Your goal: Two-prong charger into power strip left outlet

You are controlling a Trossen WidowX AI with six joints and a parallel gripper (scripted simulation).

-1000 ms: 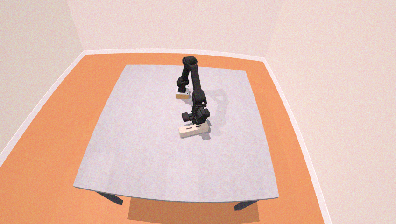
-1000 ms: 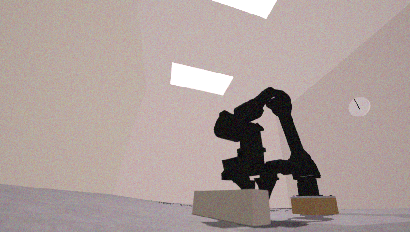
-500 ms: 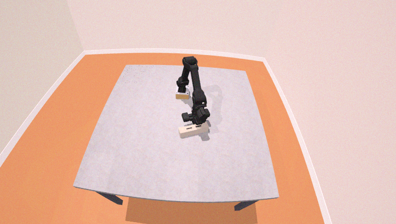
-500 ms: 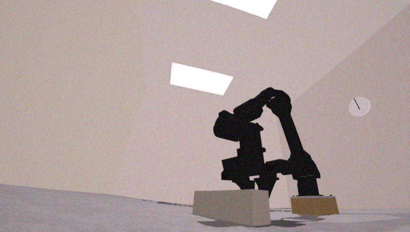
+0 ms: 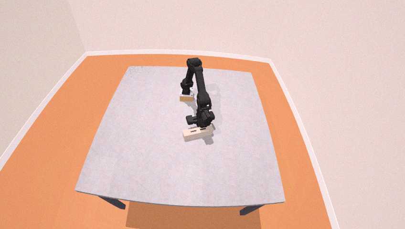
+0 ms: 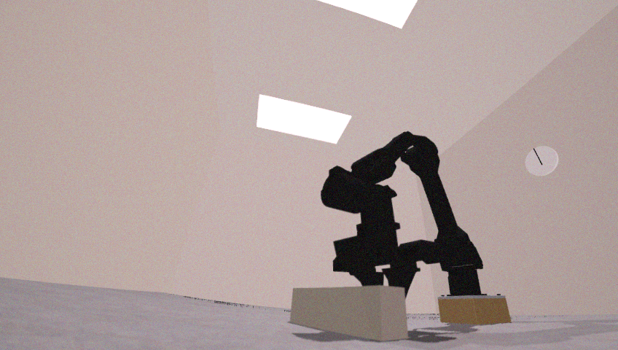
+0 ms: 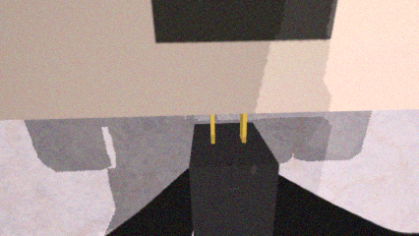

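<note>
Now: gripper tip 20 mm short of the black two-prong charger, 10 mm to the right of it and 10 mm below it.
</note>
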